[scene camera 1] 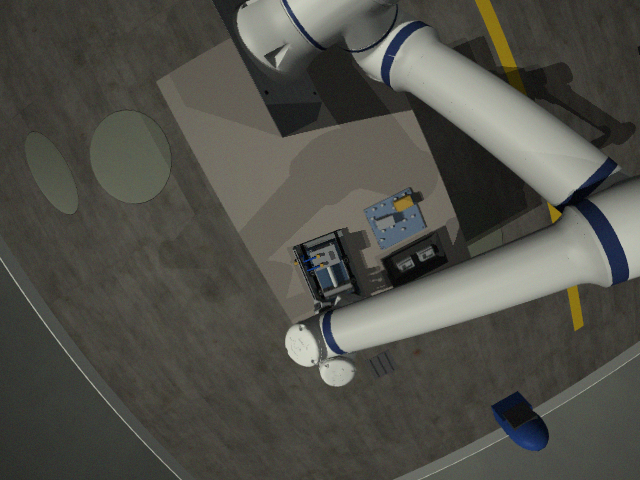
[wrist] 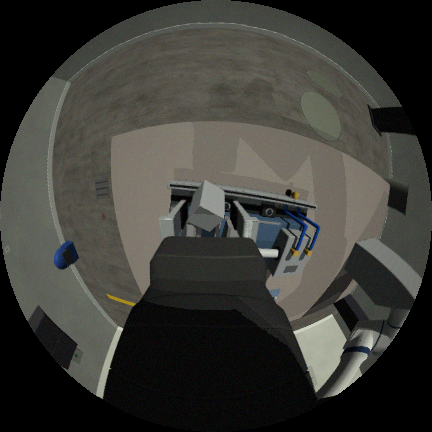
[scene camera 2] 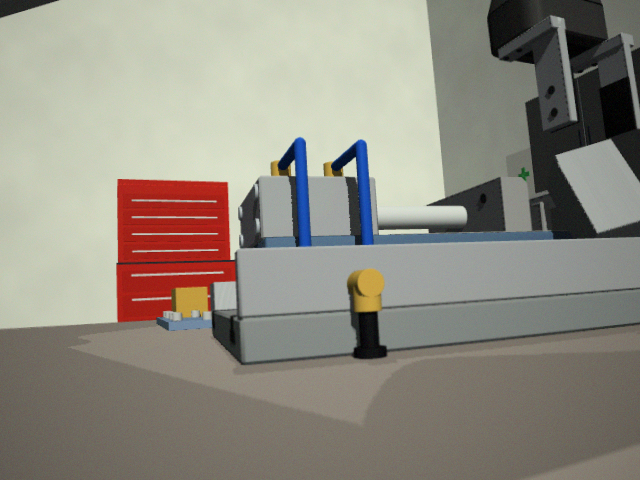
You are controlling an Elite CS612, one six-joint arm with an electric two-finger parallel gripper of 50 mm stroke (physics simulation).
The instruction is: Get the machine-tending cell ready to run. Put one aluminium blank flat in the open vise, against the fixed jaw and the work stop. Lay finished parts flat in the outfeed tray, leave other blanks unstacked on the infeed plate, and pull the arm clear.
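Where they show: gripper, between the fingertips: [scene camera 1: 321, 310] [wrist: 208, 208] [scene camera 2: 593, 130]; arm's base, origin of its link: [scene camera 1: 266, 47].
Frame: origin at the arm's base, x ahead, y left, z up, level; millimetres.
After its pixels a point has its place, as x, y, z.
Note:
My gripper [scene camera 2: 594, 126] {737, -185, -277} [wrist: 208, 208] {737, -185, -277} is open with nothing held, above one end of the vise. The vise [scene camera 1: 323, 250] {546, -88, -301} [scene camera 2: 439, 273] {607, -195, -362} [wrist: 267, 235] {627, -123, -337} has a blue bed and grey jaws. A grey brushed block [scene camera 2: 599, 186] {728, -191, -314} [wrist: 212, 197] {733, -192, -310}, which looks like a blank, is tilted at that end; it shows between the fingers in the wrist view. What supports it is hidden. Another grey blank [scene camera 1: 385, 223] {564, 154, -351} [scene camera 2: 223, 295] {553, 128, -365} lies on the blue infeed plate [scene camera 1: 385, 240] {635, 137, -388} [scene camera 2: 175, 322] {502, 106, -389}. Two finished parts [scene camera 1: 405, 264] {749, 170, -365} [scene camera 1: 426, 252] {734, 259, -349} lie in the black outfeed tray [scene camera 1: 391, 273] {763, 109, -375}.
A yellow block [scene camera 1: 403, 202] {522, 244, -353} [scene camera 2: 189, 301] {526, 216, -370} stands on the infeed plate's corner. Blue hoses [scene camera 2: 302, 196] {549, -165, -319} [wrist: 314, 235] {555, -146, -289} arch over the vise's cylinder end. The forearm [scene camera 1: 454, 289] {514, 82, 304} passes close beside the tray. A red drawer cabinet [scene camera 2: 173, 224] stands in the background.

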